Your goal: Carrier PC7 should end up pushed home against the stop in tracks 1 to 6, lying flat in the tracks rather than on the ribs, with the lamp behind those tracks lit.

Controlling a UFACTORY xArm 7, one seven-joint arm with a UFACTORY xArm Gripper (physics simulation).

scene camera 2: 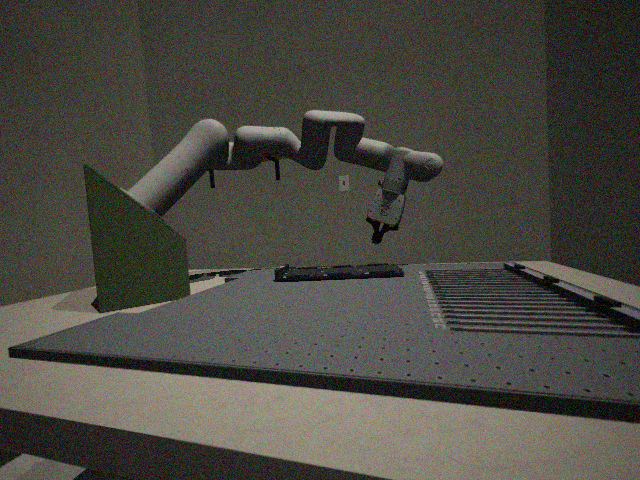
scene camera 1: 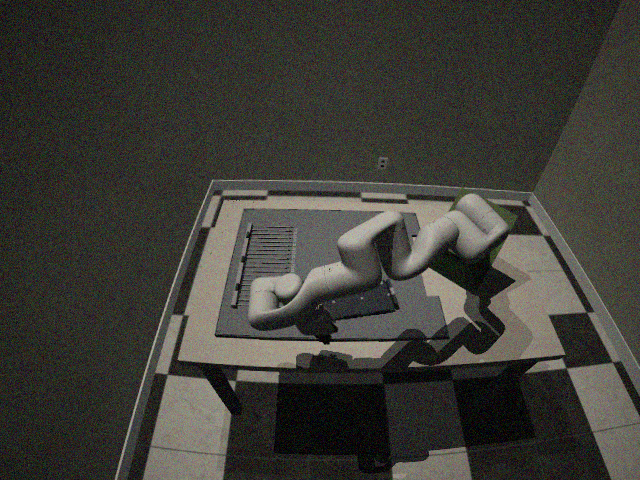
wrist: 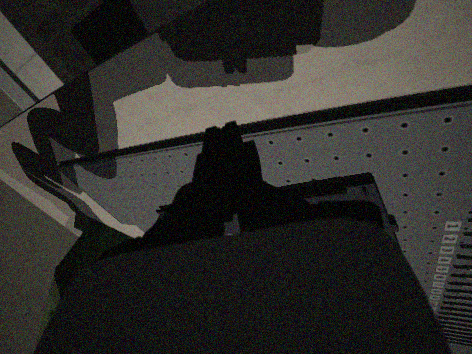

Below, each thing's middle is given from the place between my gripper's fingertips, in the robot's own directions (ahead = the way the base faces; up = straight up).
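There is the carrier PC7 [scene camera 2: 378, 270], and counting from my hand I find it 2 cm behind, 21 cm to the right and 5 cm below.
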